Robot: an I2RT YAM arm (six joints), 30 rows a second.
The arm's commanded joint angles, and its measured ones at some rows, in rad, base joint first. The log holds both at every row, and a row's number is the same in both.
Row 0, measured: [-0.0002, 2.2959, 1.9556, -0.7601, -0.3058, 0.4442]
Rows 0 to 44, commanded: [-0.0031, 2.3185, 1.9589, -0.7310, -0.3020, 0.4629]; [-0.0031, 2.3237, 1.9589, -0.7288, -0.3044, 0.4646]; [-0.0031, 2.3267, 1.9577, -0.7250, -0.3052, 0.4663]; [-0.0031, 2.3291, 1.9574, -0.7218, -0.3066, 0.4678]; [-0.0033, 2.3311, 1.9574, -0.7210, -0.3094, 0.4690]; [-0.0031, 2.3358, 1.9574, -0.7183, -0.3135, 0.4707]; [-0.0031, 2.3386, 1.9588, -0.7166, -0.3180, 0.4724]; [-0.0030, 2.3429, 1.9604, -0.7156, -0.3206, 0.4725]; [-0.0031, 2.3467, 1.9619, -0.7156, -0.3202, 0.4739]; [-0.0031, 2.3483, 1.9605, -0.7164, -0.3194, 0.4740]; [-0.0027, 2.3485, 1.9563, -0.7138, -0.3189, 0.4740]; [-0.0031, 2.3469, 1.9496, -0.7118, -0.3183, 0.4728]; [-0.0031, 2.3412, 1.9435, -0.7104, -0.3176, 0.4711]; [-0.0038, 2.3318, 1.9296, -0.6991, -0.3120, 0.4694]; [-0.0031, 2.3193, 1.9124, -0.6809, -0.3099, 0.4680]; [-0.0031, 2.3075, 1.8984, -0.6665, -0.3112, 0.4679]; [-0.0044, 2.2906, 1.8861, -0.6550, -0.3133, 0.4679]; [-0.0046, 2.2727, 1.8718, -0.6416, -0.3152, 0.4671]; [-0.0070, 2.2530, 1.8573, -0.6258, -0.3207, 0.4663]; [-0.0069, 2.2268, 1.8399, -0.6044, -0.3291, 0.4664]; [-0.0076, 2.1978, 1.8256, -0.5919, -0.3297, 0.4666]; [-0.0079, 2.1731, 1.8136, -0.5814, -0.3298, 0.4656]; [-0.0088, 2.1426, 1.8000, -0.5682, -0.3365, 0.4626]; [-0.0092, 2.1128, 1.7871, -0.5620, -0.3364, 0.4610]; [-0.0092, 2.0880, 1.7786, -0.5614, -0.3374, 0.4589]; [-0.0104, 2.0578, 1.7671, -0.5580, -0.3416, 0.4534]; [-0.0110, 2.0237, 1.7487, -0.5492, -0.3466, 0.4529]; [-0.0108, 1.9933, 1.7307, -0.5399, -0.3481, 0.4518]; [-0.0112, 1.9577, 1.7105, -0.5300, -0.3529, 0.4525]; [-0.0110, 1.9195, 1.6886, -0.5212, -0.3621, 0.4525]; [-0.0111, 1.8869, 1.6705, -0.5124, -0.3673, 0.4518]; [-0.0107, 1.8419, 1.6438, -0.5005, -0.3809, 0.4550]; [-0.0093, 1.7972, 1.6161, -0.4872, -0.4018, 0.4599]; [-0.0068, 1.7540, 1.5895, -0.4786, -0.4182, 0.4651]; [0.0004, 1.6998, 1.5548, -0.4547, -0.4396, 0.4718]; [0.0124, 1.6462, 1.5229, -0.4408, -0.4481, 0.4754]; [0.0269, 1.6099, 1.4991, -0.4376, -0.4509, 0.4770]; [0.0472, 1.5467, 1.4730, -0.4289, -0.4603, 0.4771]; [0.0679, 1.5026, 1.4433, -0.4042, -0.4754, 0.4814]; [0.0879, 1.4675, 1.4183, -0.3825, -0.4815, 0.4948]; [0.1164, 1.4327, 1.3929, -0.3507, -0.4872, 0.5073]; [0.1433, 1.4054, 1.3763, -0.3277, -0.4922, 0.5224]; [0.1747, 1.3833, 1.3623, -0.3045, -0.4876, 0.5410]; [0.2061, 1.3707, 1.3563, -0.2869, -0.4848, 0.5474]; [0.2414, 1.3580, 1.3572, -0.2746, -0.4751, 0.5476]
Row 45, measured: [0.1822, 1.3800, 1.3773, -0.3775, -0.4606, 0.5133]
